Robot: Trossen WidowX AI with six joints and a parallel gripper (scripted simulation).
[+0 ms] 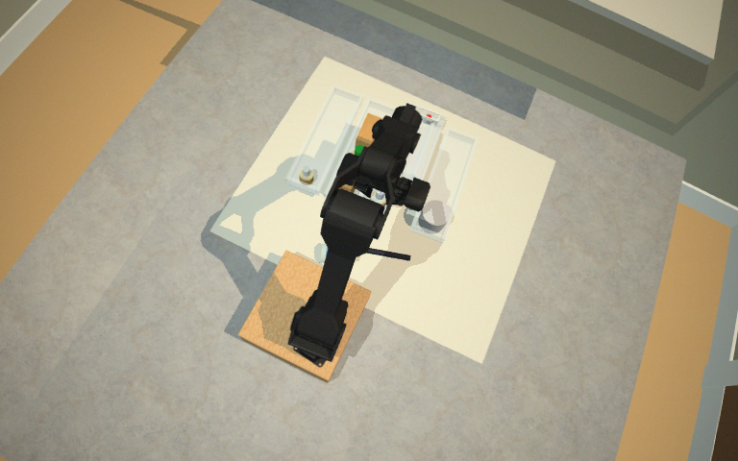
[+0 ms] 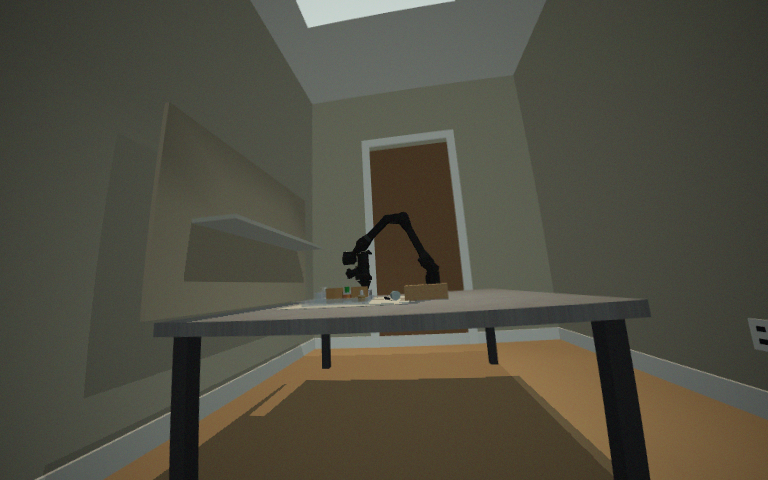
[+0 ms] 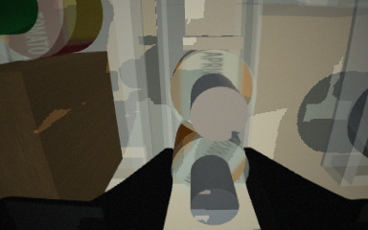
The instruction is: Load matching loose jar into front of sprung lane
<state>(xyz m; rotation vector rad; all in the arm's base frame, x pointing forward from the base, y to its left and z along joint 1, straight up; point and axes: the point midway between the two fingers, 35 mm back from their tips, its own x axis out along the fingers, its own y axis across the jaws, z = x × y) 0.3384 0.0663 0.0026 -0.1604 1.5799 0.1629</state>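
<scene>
Right now my gripper tip is 100 mm past the dark rod, 60 mm to the left of it and 30 mm above it. Also, from my gripper tip: wide grey cylinder (40 mm ahead, 120 mm to the right); then small jar (40 mm behind, 160 mm to the left).
</scene>
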